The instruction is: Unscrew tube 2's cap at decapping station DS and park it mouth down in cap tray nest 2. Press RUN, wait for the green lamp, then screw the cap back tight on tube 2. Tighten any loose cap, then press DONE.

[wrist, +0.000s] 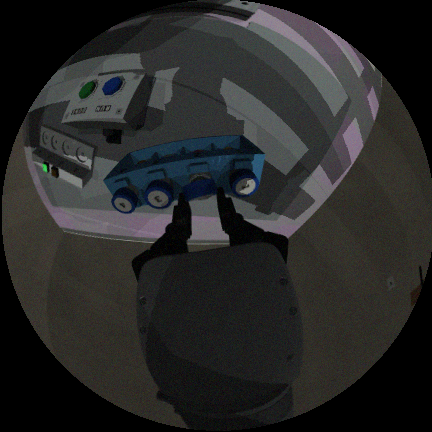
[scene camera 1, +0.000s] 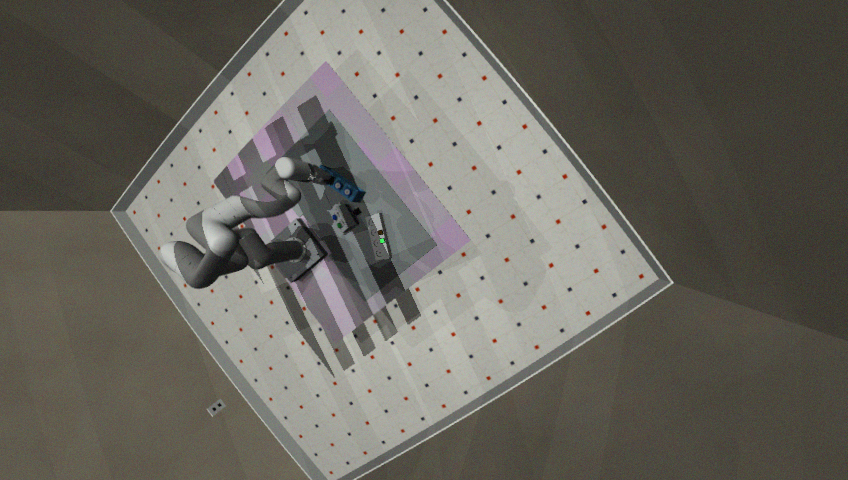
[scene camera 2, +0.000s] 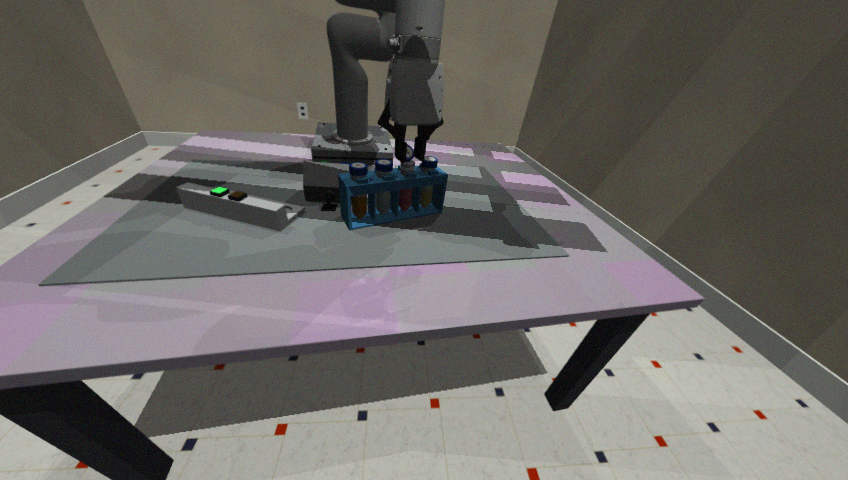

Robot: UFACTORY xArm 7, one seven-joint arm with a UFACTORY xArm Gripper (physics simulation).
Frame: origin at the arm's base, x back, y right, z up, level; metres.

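Seen in the pictures: gripper, fingertip midpoint: (wrist: 202, 199) (scene camera 1: 329, 177) (scene camera 2: 409, 159); arm's base at its link origin: (scene camera 1: 295, 249) (scene camera 2: 352, 137).
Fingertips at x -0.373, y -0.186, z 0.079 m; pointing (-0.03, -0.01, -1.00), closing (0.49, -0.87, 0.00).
Note:
Pixels of each thing's top centre, then the offset from my fingertips to it. "spot": a spot on its surface instead. Level surfaces: height alone.
- blue tube rack at its top centre: (wrist: 180, 185) (scene camera 2: 395, 170) (scene camera 1: 335, 182) dy +0.027, dx -0.005, dz -0.023 m
- grey mat at its surface level: dz -0.126 m
- tube 2 at a spot on its surface: (scene camera 2: 408, 165) spot: dy +0.002, dx -0.008, dz -0.009 m
- long grey cap tray at its top centre: (scene camera 2: 239, 186) (wrist: 47, 159) (scene camera 1: 375, 237) dy +0.331, dx -0.036, dz -0.073 m
- grey button box at its top centre: (wrist: 86, 105) (scene camera 2: 332, 160) (scene camera 1: 339, 219) dy +0.174, dx +0.068, dz -0.042 m
- green DONE button at a spot on its surface: (wrist: 87, 89) spot: dy +0.191, dx +0.090, dz -0.055 m
- blue RUN button at its top centre: (wrist: 107, 86) dy +0.153, dx +0.092, dz -0.051 m
- small black fixture at a spot on its surface: (wrist: 112, 136) (scene camera 2: 330, 202) spot: dy +0.168, dx +0.003, dz -0.115 m
A blue tube rack (scene camera 2: 391, 218) (wrist: 181, 156) (scene camera 1: 350, 187) stands on the grey mat (scene camera 2: 295, 250) and holds several capped tubes. My gripper (scene camera 2: 410, 156) (wrist: 202, 199) reaches straight down over it and is shut on the blue cap of tube 2 (wrist: 200, 187) (scene camera 2: 408, 165), which sits on its tube in the rack. Caps 1 (wrist: 245, 186), 3 (wrist: 158, 197) and 4 (wrist: 123, 203) sit on their tubes either side. The long grey cap tray (scene camera 2: 254, 209) (wrist: 64, 155) (scene camera 1: 377, 232) lies left of the rack, its green lamp (scene camera 2: 218, 190) (wrist: 44, 167) (scene camera 1: 382, 240) lit.
A grey button box (wrist: 120, 106) (scene camera 1: 345, 217) with a green DONE button (wrist: 87, 89) and a blue RUN button (wrist: 111, 85) stands behind the rack. A small black fixture (scene camera 2: 327, 206) (wrist: 112, 136) sits beside it. The arm's base (scene camera 2: 349, 146) is at the table's back.

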